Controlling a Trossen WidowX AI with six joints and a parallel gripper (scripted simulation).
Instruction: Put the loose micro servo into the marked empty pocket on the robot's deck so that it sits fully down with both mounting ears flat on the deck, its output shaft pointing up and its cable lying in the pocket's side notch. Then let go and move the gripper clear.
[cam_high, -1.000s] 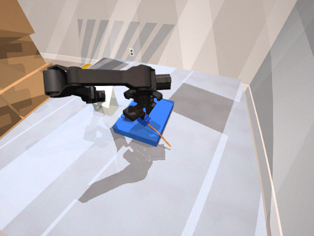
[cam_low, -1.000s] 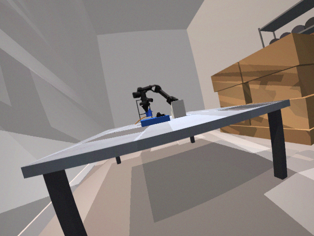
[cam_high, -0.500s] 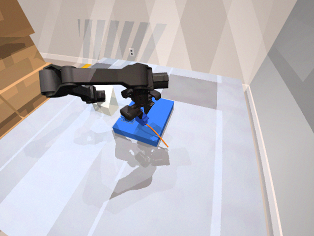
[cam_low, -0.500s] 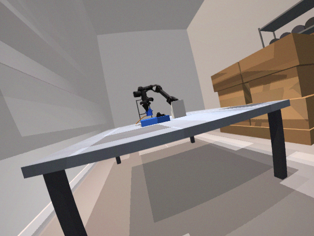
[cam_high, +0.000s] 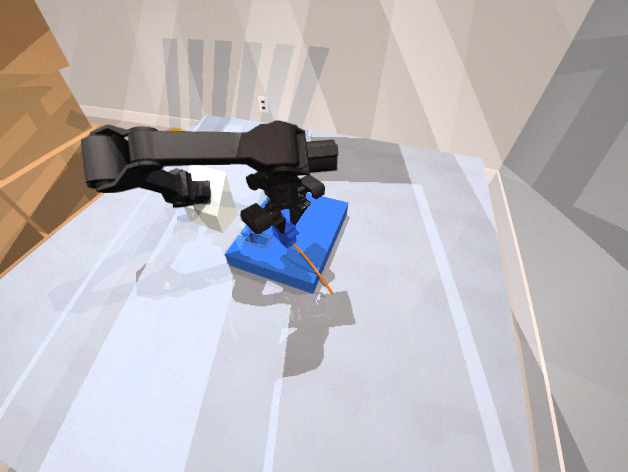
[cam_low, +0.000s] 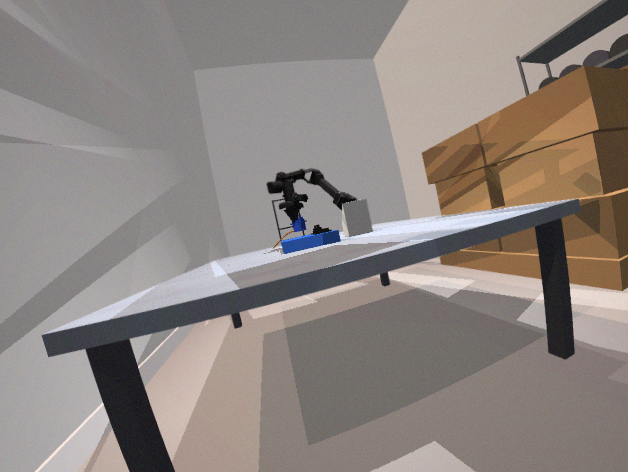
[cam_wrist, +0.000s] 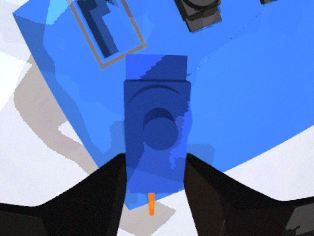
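The blue deck is 100 mm below my gripper tip, 70 mm to the left of it and 30 mm ahead of it.
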